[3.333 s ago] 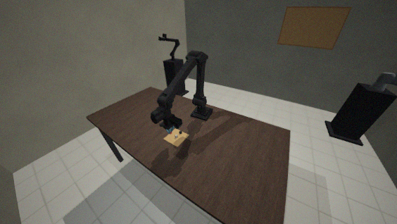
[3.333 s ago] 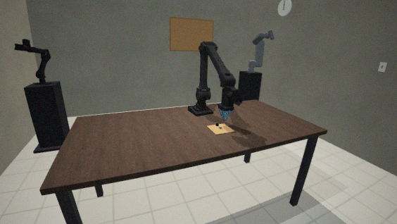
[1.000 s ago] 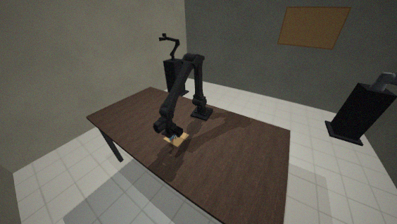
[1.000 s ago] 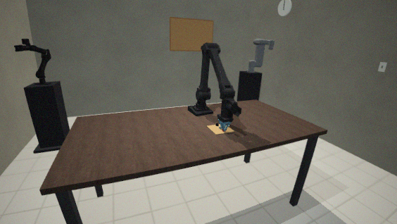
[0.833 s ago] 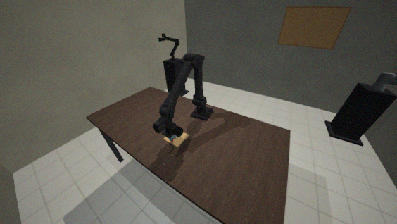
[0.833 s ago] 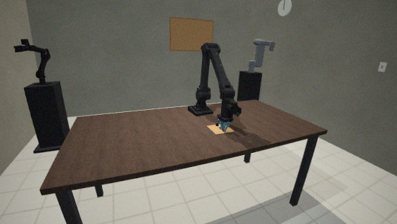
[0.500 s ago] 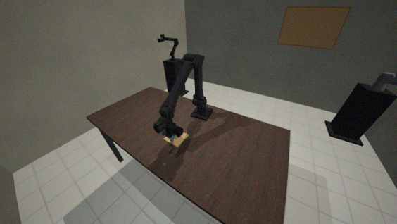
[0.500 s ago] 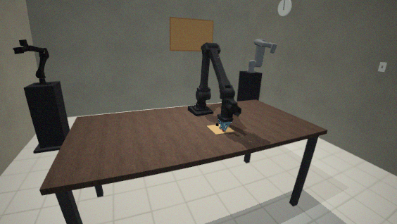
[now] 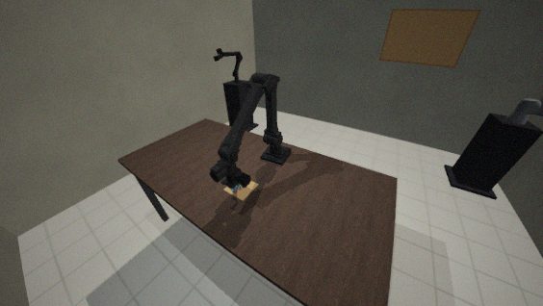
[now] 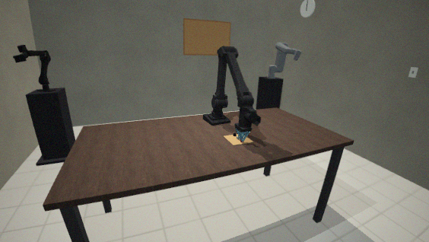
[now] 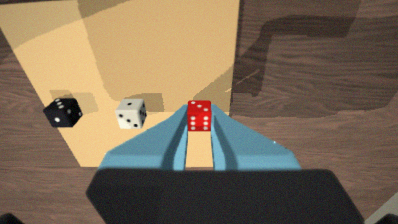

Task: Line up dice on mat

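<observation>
Right now my hand is right at the red die. Also, from my hand: white die (50 mm behind, 10 mm below); black die (100 mm behind, 10 mm below); tan mat (50 mm behind, 20 mm below).
</observation>
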